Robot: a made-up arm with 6 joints.
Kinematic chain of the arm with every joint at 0, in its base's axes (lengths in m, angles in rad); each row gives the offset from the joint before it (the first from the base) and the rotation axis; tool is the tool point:
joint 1: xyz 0 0 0.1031 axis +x
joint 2: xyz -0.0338 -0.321 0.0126 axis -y
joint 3: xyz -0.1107 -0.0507 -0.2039 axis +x
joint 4: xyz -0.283 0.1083 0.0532 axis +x
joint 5: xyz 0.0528 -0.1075 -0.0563 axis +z
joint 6: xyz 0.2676 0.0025 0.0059 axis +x
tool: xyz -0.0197 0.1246 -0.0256
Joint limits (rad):
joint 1: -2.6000..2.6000
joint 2: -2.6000..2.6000
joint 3: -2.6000..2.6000
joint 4: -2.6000..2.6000
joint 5: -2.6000..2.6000
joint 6: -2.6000..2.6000
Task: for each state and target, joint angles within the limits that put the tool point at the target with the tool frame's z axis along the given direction. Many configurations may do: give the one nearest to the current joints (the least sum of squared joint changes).
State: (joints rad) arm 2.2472 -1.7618 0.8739 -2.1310 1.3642 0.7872
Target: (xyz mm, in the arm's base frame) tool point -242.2 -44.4 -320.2 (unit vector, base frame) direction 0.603 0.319 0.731
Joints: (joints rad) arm 2.3951 -1.5025 1.1877 -2.1249 1.2221 1.0038
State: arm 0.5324 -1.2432 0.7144 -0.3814 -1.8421 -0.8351
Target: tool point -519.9 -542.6 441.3 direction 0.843 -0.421 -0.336
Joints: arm -0.4286 -0.9104 0.7050 -0.4851 -1.7436 -1.1429
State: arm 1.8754 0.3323 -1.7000 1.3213 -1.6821 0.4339
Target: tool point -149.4 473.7 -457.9 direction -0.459 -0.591 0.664
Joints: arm 1.8867 1.0229 -2.2327 1.2550 -1.9139 -0.0683
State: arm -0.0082 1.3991 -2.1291 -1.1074 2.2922 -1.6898
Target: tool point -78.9 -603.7 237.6 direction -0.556 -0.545 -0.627
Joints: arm -0.8027 1.0368 -2.1515 -1.0597 1.6391 -1.6331
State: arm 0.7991 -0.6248 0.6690 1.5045 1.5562 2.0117
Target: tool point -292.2 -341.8 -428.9 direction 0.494 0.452 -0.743
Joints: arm 1.6379 -1.4768 1.5258 2.3609 2.0975 2.6000
